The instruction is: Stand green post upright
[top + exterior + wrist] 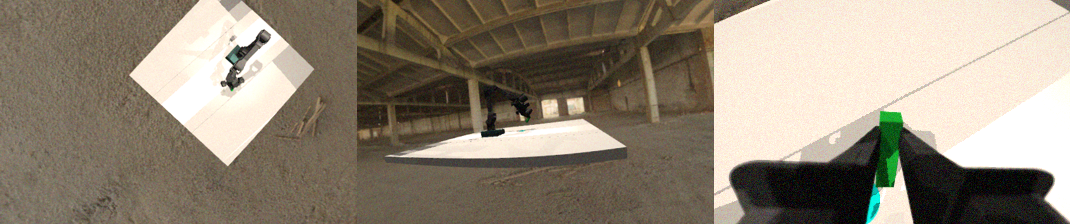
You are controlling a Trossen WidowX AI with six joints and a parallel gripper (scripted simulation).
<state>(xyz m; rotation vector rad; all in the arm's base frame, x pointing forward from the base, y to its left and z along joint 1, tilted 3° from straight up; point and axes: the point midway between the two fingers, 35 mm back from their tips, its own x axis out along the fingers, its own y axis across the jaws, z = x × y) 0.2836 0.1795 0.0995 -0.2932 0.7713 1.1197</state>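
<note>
Now: the cyan circle 11 cm below my gripper tip, 7 cm behind it and 4 cm to the right of it. The rest, counted from my gripper tip: green post (1 cm to the right, 1 cm below, 1 cm behind).
</note>
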